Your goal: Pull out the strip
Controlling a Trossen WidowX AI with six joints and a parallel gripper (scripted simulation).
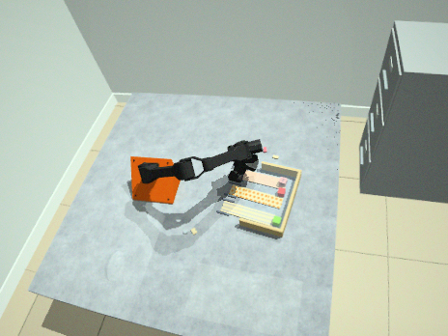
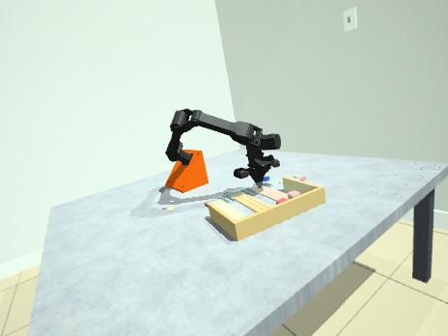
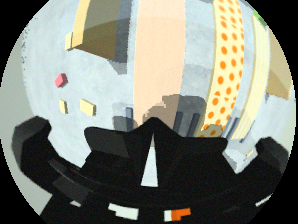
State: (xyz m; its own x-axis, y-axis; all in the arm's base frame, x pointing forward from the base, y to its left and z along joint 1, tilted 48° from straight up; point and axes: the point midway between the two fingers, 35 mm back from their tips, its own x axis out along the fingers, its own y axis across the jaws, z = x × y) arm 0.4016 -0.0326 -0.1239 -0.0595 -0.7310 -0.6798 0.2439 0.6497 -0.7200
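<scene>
My gripper tip is now 5 cm past the blue disc and 10 cm to the right of it.
</scene>
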